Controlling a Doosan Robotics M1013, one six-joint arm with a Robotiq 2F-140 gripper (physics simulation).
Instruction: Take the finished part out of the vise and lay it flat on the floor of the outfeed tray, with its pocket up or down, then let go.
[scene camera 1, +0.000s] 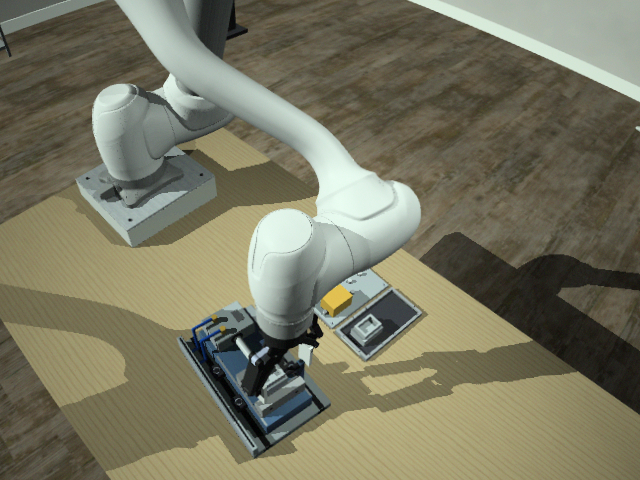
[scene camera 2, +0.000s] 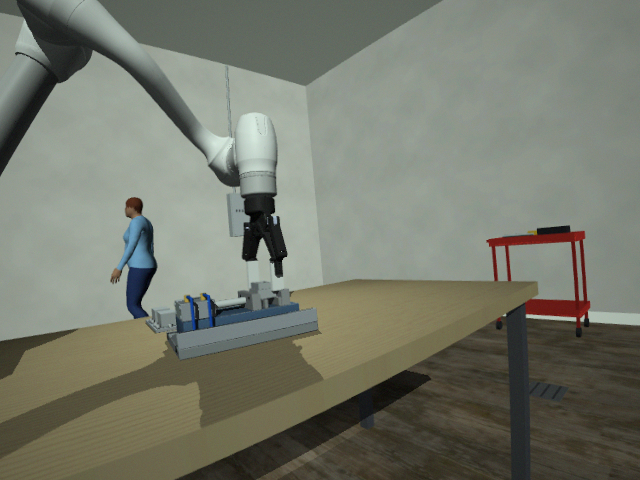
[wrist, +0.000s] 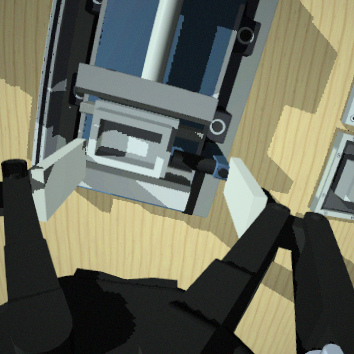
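Where they show: gripper, between the fingertips: (scene camera 1: 283, 378) (scene camera 2: 265, 289) (wrist: 156, 166); arm's base, origin of its link: (scene camera 1: 140, 177).
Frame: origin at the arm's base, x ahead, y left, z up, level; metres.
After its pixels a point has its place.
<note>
The finished part (scene camera 1: 275, 378) {x 0.717, y -0.160, z 0.043 m} (scene camera 2: 262, 288) {x 0.688, y -0.187, z 0.032 m} (wrist: 161, 162) {x 0.712, y -0.139, z 0.044 m}, a light grey block with a rectangular pocket facing up, sits in the vise (scene camera 1: 231, 360) {x 0.604, y -0.178, z -0.012 m} (scene camera 2: 281, 311) {x 0.714, y -0.218, z -0.023 m} (wrist: 145, 90) {x 0.666, y -0.155, z 0.025 m} against its grey jaw. My gripper (scene camera 1: 279, 374) {x 0.721, y -0.143, z 0.024 m} (scene camera 2: 265, 274) (wrist: 156, 166) {x 0.721, y -0.143, z 0.024 m} points down over it, one pad on each side. The left pad in the wrist view is at the part's left side. The right pad is at the blue-tipped side stop (wrist: 220, 170) {x 0.718, y -0.095, z 0.028 m}, apart from the part's right wall. The outfeed tray (scene camera 1: 395, 334) {x 0.794, y 0.141, z -0.060 m} (wrist: 326, 172) {x 0.736, y 0.049, z -0.064 m} has a dark floor and lies beside the vise.
Another pocketed grey part (scene camera 1: 364, 330) {x 0.741, y 0.091, z -0.045 m} (wrist: 346, 182) {x 0.742, y 0.069, z -0.050 m} lies in the outfeed tray, towards the vise. A pale plate (scene camera 1: 374, 281) {x 0.662, y 0.227, z -0.063 m} with a yellow block (scene camera 1: 336, 300) {x 0.648, y 0.097, z -0.027 m} lies beside that tray. Blue hoses (scene camera 1: 200, 335) (scene camera 2: 193, 312) {x 0.518, y -0.205, z 0.009 m} stand at the vise's rear end. A red cart (scene camera 2: 537, 238) stands beyond the table.
</note>
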